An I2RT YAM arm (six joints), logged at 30 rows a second.
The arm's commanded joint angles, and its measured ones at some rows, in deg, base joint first. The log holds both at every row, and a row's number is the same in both.
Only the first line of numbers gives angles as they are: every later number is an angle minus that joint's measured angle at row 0.
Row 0, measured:
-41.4 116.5 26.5 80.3 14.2 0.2
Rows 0 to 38, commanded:
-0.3 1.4 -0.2 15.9 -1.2 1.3
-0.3 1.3 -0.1 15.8 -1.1 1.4
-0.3 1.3 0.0 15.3 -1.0 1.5
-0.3 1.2 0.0 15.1 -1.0 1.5
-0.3 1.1 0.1 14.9 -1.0 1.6
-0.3 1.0 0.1 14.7 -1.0 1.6
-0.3 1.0 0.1 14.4 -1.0 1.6
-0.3 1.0 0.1 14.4 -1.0 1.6
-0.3 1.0 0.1 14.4 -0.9 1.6
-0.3 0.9 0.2 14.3 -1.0 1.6
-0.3 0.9 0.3 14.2 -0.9 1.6
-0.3 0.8 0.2 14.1 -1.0 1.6
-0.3 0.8 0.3 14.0 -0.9 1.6
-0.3 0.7 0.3 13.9 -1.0 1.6
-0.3 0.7 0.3 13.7 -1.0 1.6
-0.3 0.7 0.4 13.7 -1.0 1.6
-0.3 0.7 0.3 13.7 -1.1 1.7
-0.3 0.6 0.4 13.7 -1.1 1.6
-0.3 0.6 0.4 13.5 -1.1 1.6
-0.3 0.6 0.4 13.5 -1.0 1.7
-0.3 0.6 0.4 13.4 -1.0 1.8
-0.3 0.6 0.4 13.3 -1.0 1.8
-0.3 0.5 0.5 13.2 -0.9 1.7
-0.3 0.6 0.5 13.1 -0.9 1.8
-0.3 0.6 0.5 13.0 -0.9 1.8
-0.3 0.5 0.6 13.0 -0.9 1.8
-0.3 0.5 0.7 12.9 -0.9 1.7
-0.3 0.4 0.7 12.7 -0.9 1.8
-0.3 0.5 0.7 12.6 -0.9 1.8
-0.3 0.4 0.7 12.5 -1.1 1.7
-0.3 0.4 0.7 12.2 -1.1 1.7
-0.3 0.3 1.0 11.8 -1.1 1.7
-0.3 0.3 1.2 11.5 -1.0 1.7
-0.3 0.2 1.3 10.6 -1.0 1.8
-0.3 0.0 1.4 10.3 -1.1 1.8
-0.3 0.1 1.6 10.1 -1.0 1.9
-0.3 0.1 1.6 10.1 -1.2 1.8
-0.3 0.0 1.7 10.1 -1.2 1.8
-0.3 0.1 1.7 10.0 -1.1 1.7
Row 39, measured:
0.0 0.0 0.8 -0.9 0.0 0.1
